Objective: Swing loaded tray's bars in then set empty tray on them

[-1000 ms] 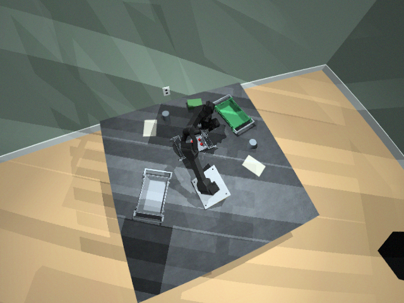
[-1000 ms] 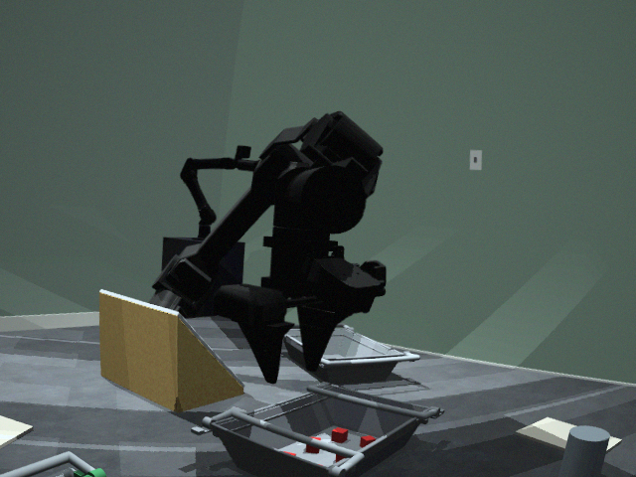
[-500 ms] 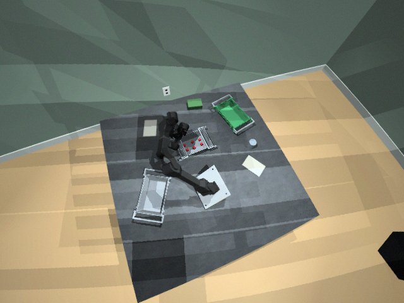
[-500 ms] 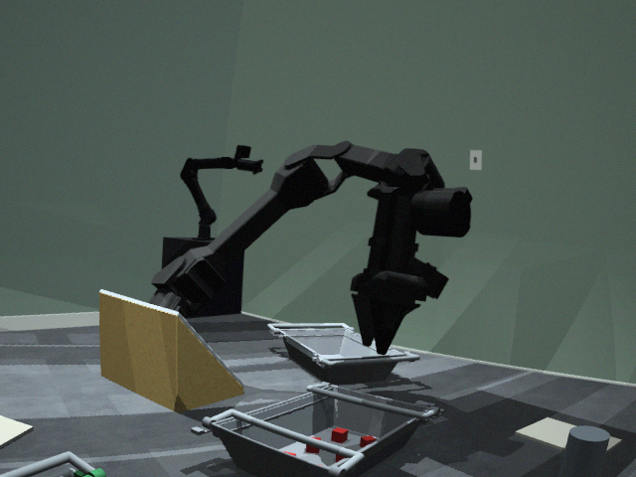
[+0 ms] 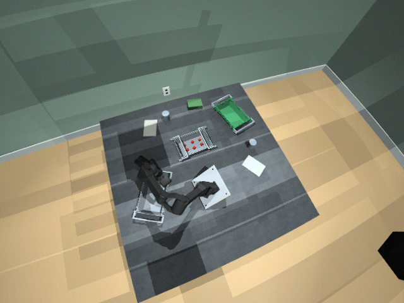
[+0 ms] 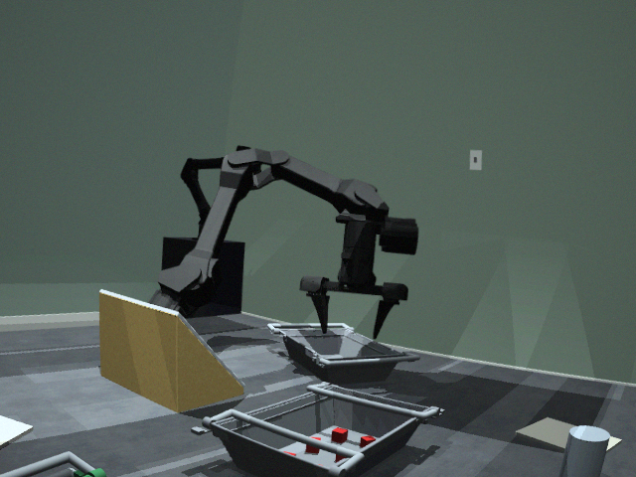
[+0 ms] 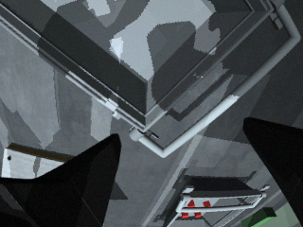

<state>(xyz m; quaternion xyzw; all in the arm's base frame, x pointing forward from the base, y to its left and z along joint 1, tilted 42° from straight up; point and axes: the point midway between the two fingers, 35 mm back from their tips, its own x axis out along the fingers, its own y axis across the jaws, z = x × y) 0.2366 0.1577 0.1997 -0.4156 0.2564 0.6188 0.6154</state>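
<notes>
The grey tray lies 70 mm behind my gripper tip, 110 mm to the left of it and 60 mm below it. Round my gripper tip: green block: 450 mm ahead, 500 mm to the right, 80 mm below.
</notes>
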